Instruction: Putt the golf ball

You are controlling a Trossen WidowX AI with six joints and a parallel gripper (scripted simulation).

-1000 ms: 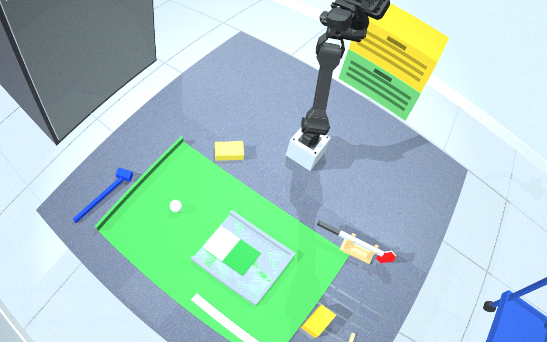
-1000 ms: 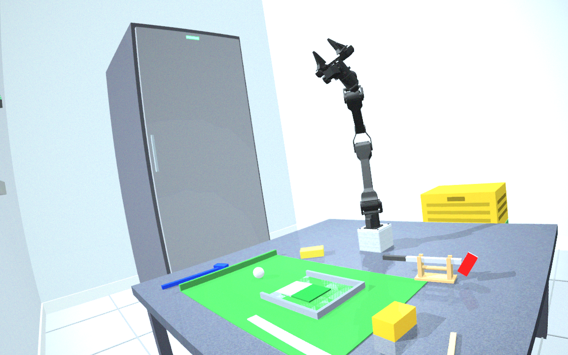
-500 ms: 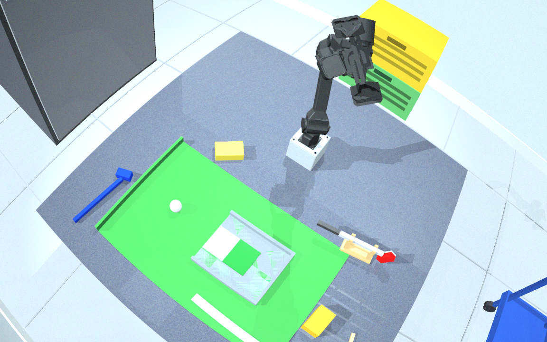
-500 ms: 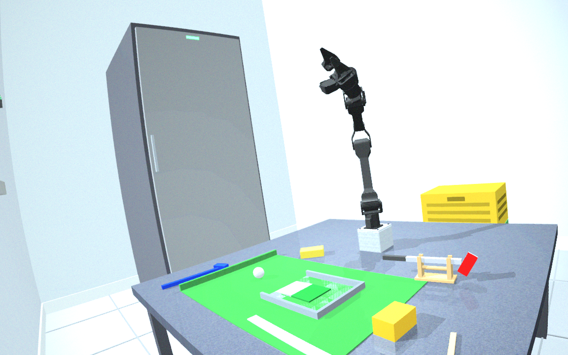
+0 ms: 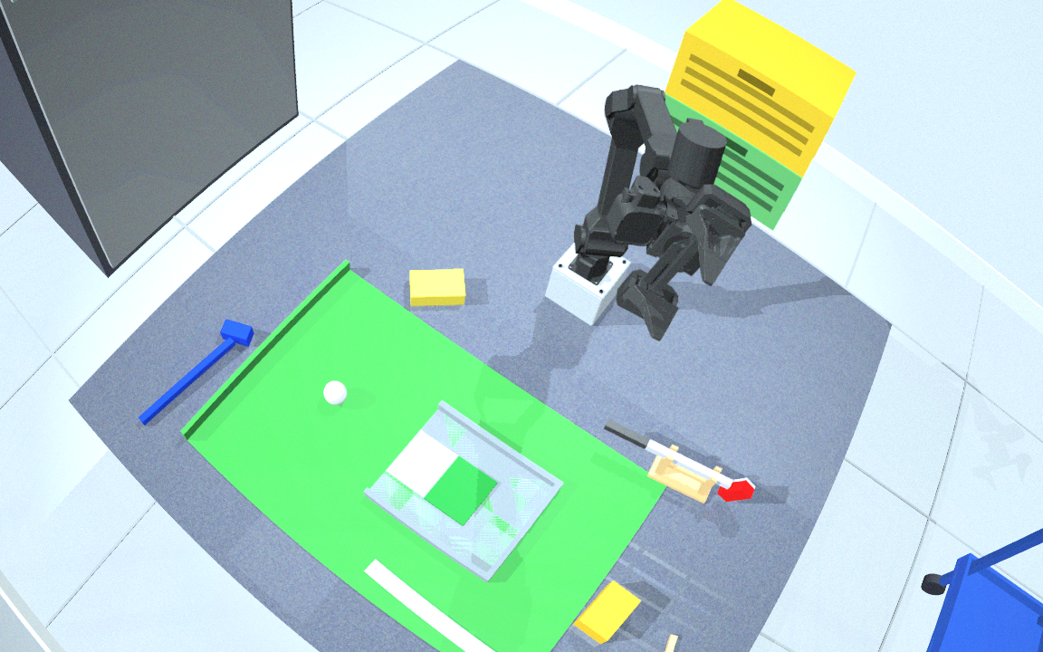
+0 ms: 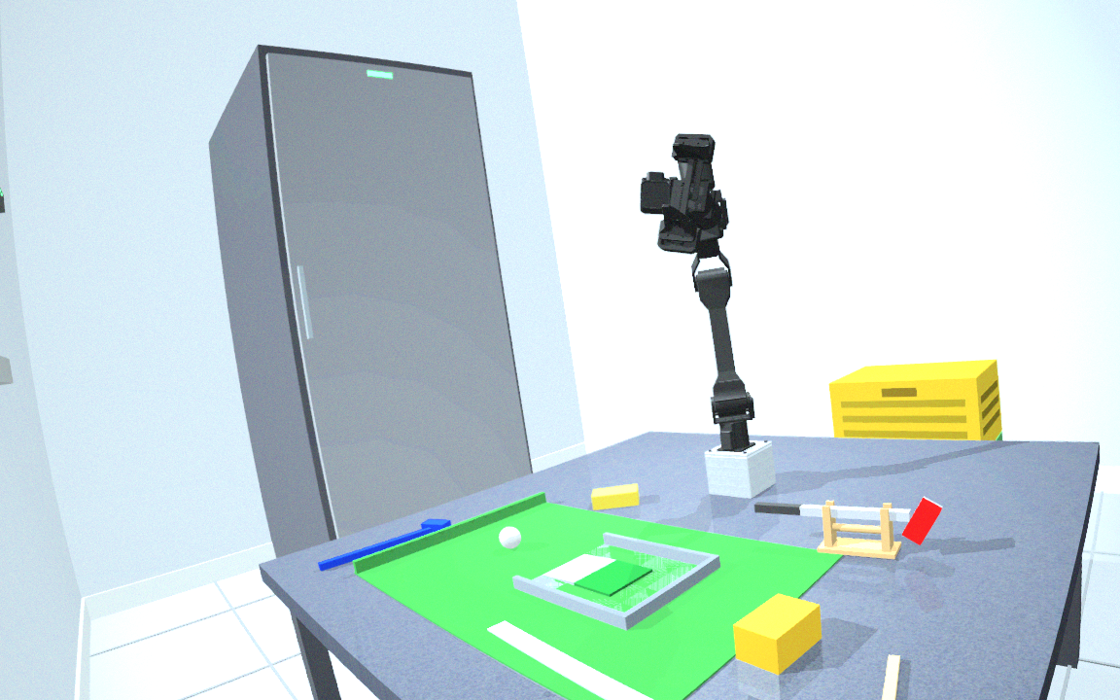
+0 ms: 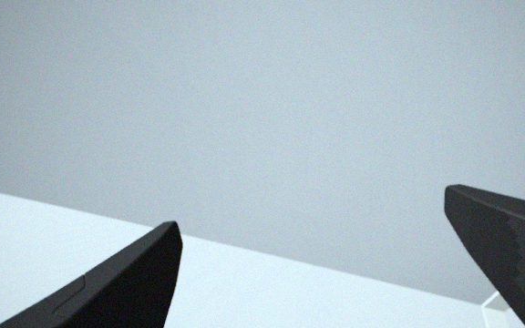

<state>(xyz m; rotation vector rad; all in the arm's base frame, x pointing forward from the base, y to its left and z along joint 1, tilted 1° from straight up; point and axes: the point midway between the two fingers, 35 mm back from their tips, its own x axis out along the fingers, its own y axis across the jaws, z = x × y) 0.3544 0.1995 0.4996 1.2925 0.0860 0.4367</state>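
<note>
My gripper tip is now 54 cm above the red putter, 17 cm past it and 13 cm to the right of it. Also, from my gripper tip: wooden stand (57 cm below, 16 cm behind, 14 cm to the left); then white golf ball (58 cm below, 43 cm to the right, 7 cm ahead); then blue putter (68 cm to the right, 59 cm below, 21 cm ahead).
</note>
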